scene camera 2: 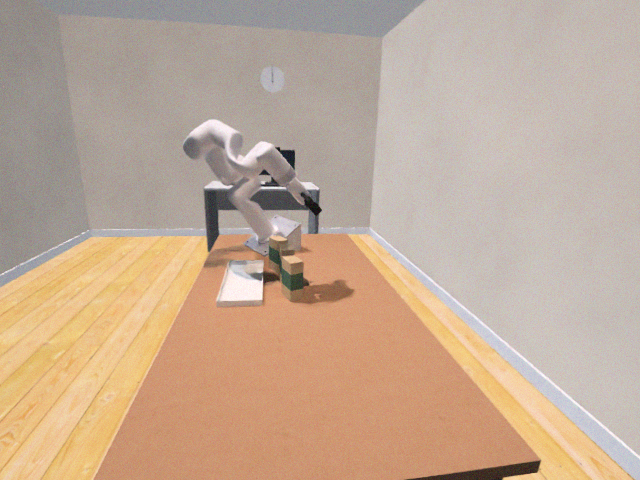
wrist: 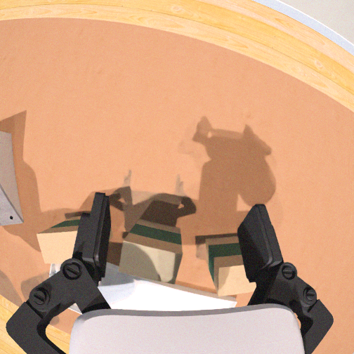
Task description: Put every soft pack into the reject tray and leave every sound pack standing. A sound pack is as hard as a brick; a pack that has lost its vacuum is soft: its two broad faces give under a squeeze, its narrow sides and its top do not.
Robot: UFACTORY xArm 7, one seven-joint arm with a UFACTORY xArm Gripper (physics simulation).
Labels:
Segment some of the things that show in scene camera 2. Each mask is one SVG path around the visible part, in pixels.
A white reject tray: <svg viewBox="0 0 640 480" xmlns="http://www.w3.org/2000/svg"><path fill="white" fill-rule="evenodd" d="M229 260L216 300L216 307L262 306L264 260Z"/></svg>

